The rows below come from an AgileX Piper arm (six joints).
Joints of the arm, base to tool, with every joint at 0 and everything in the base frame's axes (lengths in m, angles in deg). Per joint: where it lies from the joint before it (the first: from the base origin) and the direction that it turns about. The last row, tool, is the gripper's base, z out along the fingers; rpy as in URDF.
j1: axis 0 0 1 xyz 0 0 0.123
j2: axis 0 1 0 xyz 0 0 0
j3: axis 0 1 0 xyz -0.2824 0 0.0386
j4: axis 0.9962 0 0.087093 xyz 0.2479 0 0.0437
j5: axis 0 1 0 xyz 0 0 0
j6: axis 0.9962 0 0.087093 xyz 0.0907 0 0.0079
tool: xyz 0 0 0 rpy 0 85.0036 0
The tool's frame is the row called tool.
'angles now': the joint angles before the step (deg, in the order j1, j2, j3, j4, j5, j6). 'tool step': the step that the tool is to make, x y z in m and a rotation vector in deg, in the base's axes. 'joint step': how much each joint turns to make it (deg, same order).
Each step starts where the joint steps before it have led.
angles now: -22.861 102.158 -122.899 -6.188 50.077 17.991
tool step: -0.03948 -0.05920 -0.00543 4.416 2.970 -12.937
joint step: -9.970 -0.284 -0.003 -1.432 5.387 3.953
